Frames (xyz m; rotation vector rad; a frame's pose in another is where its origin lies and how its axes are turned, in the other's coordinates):
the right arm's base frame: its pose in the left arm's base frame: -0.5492 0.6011 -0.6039 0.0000 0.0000 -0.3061
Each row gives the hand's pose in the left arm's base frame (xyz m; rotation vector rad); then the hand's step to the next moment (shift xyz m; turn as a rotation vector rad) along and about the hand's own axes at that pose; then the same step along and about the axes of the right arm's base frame.
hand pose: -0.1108 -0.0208 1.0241 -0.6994 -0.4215 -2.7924
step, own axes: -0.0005 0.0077 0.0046 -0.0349 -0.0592 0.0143
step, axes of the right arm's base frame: 0.0061 -0.0039 0.0053 -0.0016 0.0678 -0.0179
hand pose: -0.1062 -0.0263 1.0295 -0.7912 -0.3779 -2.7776
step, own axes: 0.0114 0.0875 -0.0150 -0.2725 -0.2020 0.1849
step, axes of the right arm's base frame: 0.0347 -0.0819 0.0098 0.1587 0.3507 -0.0324
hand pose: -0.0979 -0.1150 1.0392 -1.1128 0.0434 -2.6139
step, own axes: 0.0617 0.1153 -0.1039 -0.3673 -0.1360 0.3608
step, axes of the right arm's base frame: -0.0389 -0.1558 -0.0460 0.3595 0.3926 0.0148
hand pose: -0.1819 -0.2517 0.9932 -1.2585 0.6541 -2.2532
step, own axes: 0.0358 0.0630 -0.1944 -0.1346 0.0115 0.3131
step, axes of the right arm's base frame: -0.1555 -0.0876 -0.1058 0.3153 0.1190 0.0520
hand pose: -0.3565 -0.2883 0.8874 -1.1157 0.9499 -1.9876
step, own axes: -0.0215 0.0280 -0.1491 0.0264 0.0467 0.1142
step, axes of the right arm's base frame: -0.1256 0.0057 -0.0876 0.1177 -0.0431 0.0144
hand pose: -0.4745 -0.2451 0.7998 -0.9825 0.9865 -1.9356
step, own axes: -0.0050 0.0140 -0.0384 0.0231 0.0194 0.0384
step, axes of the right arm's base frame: -0.0289 0.0010 -0.0293 0.0388 -0.0291 0.0058
